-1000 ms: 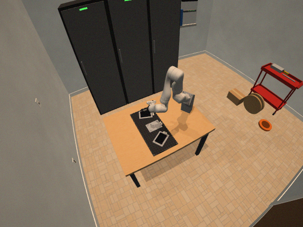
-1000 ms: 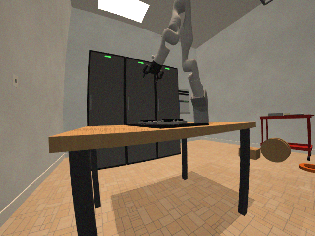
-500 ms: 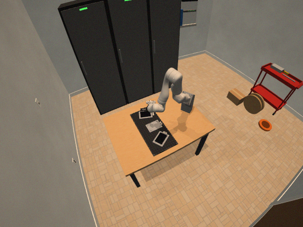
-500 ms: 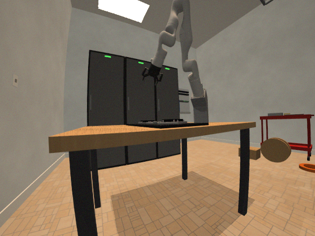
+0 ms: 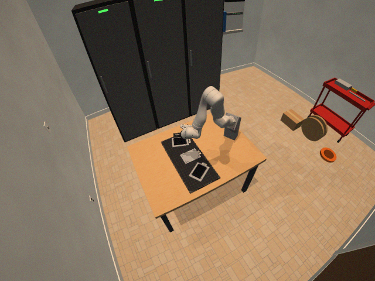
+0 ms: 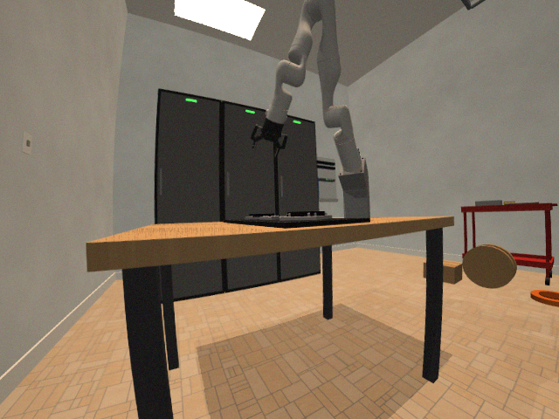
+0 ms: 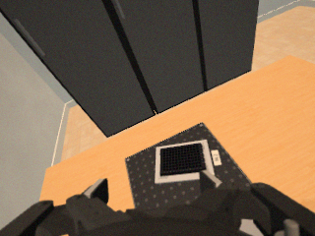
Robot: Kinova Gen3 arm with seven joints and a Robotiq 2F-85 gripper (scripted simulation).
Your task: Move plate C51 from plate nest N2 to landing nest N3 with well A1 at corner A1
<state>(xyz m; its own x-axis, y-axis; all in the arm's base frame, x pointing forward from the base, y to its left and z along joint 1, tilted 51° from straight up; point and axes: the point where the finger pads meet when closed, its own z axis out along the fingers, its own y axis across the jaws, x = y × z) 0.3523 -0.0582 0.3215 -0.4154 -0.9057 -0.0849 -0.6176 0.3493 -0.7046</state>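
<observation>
Right now my hand is 3 cm short of the plate nest N2, 18 cm to the left of it and 29 cm above it. The rest, counted from my hand: landing nest N3 (7 cm behind, 1 cm to the left, 29 cm below).
</observation>
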